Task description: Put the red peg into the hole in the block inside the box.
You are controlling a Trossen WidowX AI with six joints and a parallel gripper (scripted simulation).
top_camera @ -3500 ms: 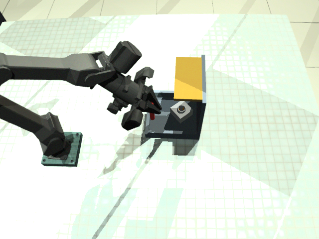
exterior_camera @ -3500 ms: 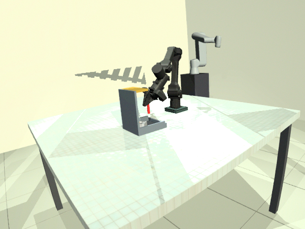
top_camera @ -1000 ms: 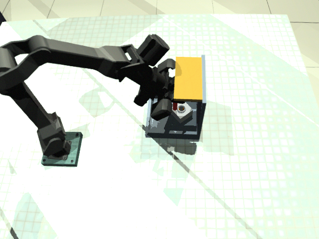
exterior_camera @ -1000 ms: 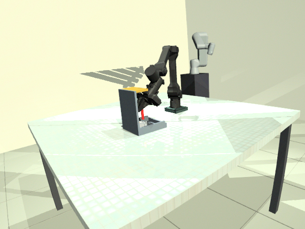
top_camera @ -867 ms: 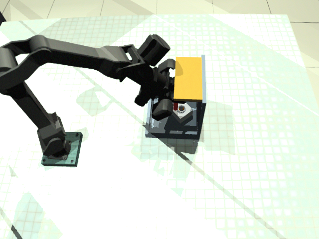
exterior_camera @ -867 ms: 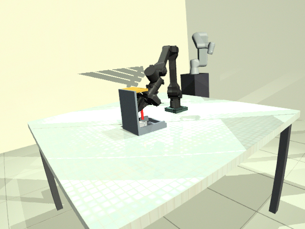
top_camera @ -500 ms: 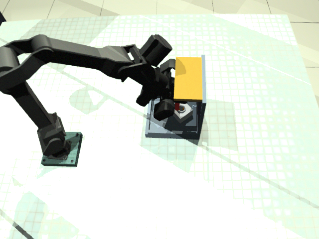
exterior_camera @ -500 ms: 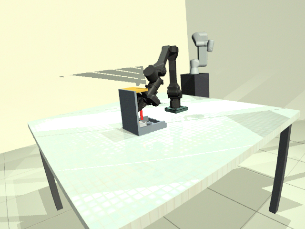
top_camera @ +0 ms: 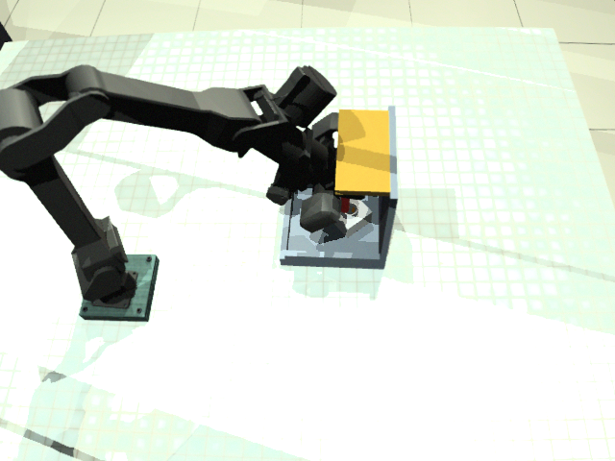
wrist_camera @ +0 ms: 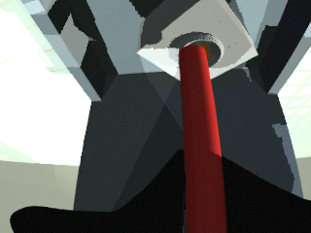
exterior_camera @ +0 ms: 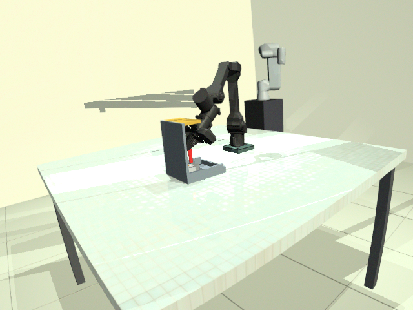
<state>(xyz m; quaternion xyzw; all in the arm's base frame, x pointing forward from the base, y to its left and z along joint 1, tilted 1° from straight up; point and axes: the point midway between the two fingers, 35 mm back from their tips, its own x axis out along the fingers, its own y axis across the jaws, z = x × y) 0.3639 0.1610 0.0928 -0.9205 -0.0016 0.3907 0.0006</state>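
The back wall is 4 cm ahead of my gripper tip and 2 cm above it. Also, from my gripper tip: roof 1 cm behind, 11 cm above; red peg 3 cm behind, 1 cm below.
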